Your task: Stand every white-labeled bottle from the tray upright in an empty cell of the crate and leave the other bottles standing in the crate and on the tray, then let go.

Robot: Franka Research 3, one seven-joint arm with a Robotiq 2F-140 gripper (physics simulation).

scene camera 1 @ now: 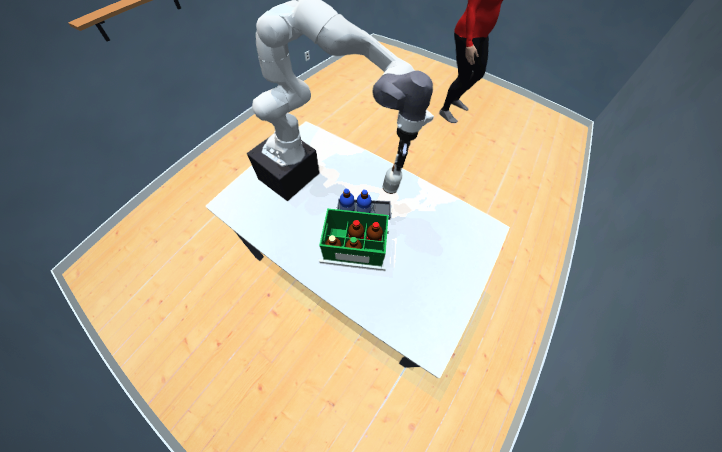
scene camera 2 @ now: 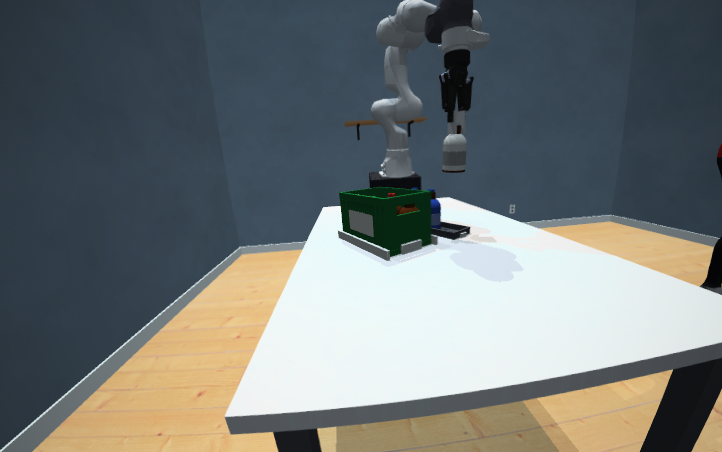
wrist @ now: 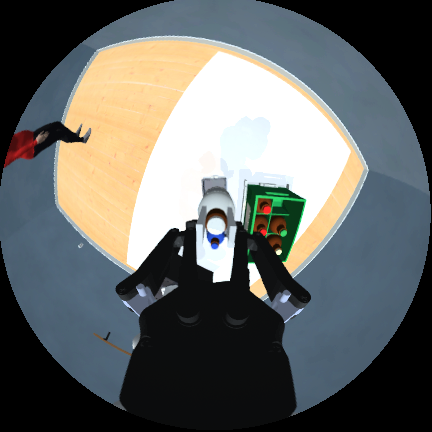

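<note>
My gripper (scene camera 1: 396, 167) (scene camera 2: 455, 125) (wrist: 216, 214) is shut on the white-labeled bottle (scene camera 1: 392, 182) (scene camera 2: 454, 153) (wrist: 216, 202) at its neck. The bottle hangs upright above the table, higher than the crate's rim in scene camera 2. The green crate (scene camera 1: 376, 258) (scene camera 2: 404, 229) (wrist: 296, 215) has six cells. In scene camera 1, its back-left and front-right cells are empty. Two red-capped bottles (scene camera 1: 355, 230) (scene camera 1: 375, 231), a cream-capped bottle (scene camera 1: 332, 241) and a green-capped bottle (scene camera 1: 353, 243) stand in the others. Two blue bottles (scene camera 1: 346, 199) (scene camera 1: 364, 200) stand on the dark tray (scene camera 1: 382, 208) (scene camera 2: 451, 230) (wrist: 214, 184), whose right end is empty.
Low grey rails (scene camera 1: 351, 264) (scene camera 2: 362, 244) edge the crate's foot. The black robot base (scene camera 1: 287, 173) stands at the table's back left in scene camera 1. A person in red (scene camera 1: 473, 53) (wrist: 22, 145) stands on the floor beyond the table.
</note>
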